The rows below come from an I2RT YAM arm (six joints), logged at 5 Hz.
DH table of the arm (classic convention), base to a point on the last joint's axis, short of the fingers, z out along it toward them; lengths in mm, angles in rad. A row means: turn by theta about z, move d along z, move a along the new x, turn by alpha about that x. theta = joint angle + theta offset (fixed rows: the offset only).
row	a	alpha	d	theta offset
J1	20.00	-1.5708	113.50	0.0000
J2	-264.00	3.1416	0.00	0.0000
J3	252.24	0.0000	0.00	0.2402
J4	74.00	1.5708	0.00	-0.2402
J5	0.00	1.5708	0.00	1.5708
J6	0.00	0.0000	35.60	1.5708
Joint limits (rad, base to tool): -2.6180..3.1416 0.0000..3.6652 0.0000..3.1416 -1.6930..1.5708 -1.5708..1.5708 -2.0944..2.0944
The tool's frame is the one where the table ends.
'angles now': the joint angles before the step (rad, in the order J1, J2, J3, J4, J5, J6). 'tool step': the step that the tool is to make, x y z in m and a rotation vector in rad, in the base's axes. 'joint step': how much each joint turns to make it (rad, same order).
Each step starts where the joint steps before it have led.
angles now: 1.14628, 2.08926, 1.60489, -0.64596, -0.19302, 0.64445
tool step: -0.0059, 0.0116, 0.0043, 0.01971, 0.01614, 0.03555
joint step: 0.02046, 0.02540, 0.05396, -0.01782, -0.02700, -0.00391
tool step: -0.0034, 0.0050, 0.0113, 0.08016, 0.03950, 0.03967
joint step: 0.00547, -0.01411, 0.00956, 0.03497, -0.07581, 0.00099
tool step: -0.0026, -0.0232, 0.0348, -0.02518, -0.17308, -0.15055
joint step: 0.00281, -0.13065, -0.05959, -0.01867, 0.22395, 0.04603
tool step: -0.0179, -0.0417, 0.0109, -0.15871, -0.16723, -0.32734
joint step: 0.03433, -0.13901, -0.12446, -0.12537, 0.36408, 0.21213
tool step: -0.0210, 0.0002, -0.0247, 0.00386, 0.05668, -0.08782
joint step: 0.05272, 0.00795, -0.07838, 0.02528, 0.00739, 0.15752
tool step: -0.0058, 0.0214, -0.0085, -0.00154, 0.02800, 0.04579
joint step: 0.02759, 0.07751, 0.07054, -0.00063, -0.03126, -0.00721
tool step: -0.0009, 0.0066, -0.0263, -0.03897, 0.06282, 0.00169
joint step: 0.00273, 0.06570, -0.00481, 0.01115, -0.04619, 0.01869
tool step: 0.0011, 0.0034, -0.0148, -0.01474, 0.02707, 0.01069
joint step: -0.00244, 0.03598, -0.00535, 0.02091, -0.02493, -0.00585
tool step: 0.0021, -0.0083, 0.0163, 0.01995, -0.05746, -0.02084
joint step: -0.00633, -0.05601, -0.02008, -0.00024, 0.05161, -0.00190
